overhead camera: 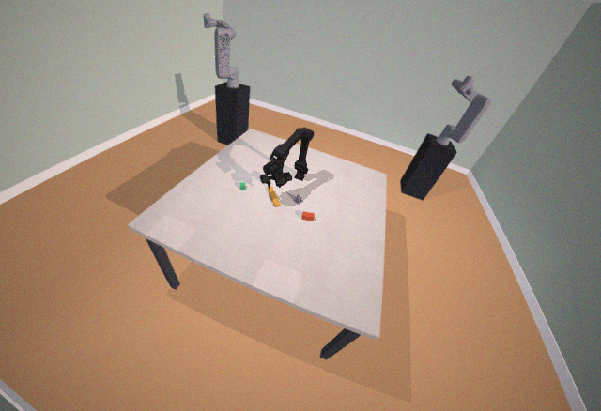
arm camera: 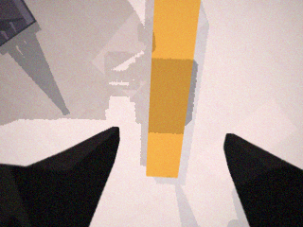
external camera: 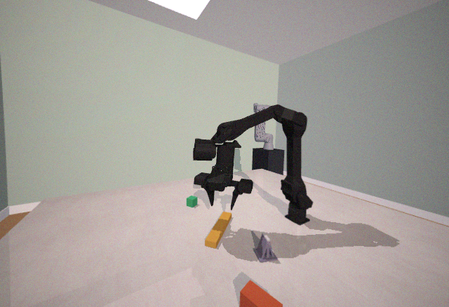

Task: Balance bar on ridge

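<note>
My gripper tip is 10 mm short of the bar and 60 mm above it. The rest, counted from my gripper tip: green cube 30 mm ahead, 200 mm to the right, 50 mm below; red block 70 mm ahead, 250 mm to the left, 50 mm below.
</note>
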